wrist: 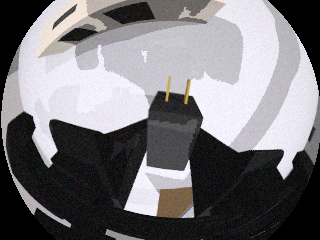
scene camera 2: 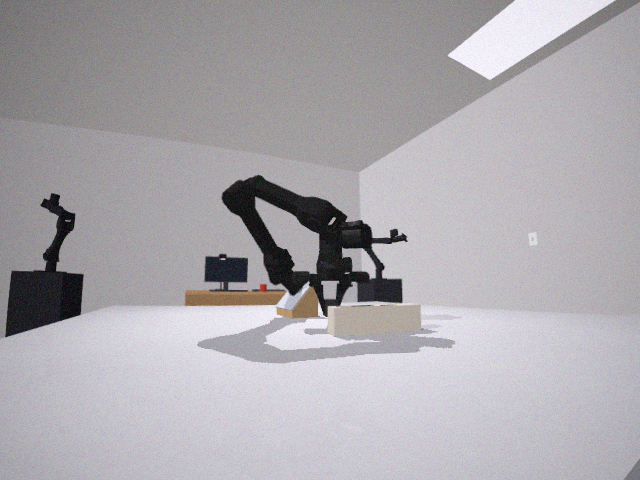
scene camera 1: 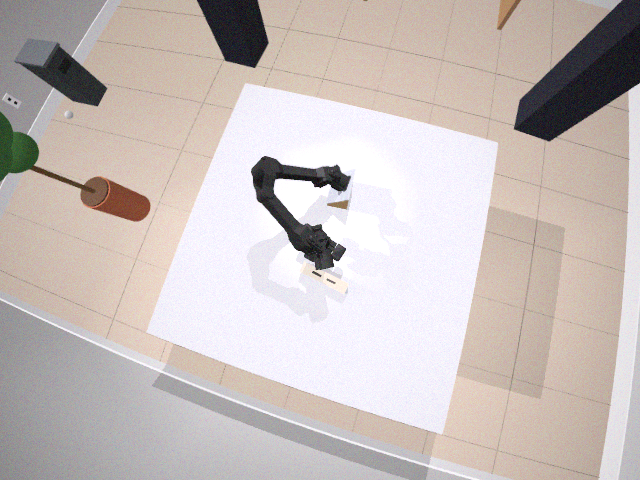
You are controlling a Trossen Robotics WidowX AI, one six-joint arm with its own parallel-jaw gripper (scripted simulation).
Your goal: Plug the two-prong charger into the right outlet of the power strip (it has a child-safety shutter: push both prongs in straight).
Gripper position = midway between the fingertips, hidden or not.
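Gripper (scene camera 2: pixel 330 312), also at (wrist: pixel 171 124), carrying dark grey charger (wrist: pixel 174 120).
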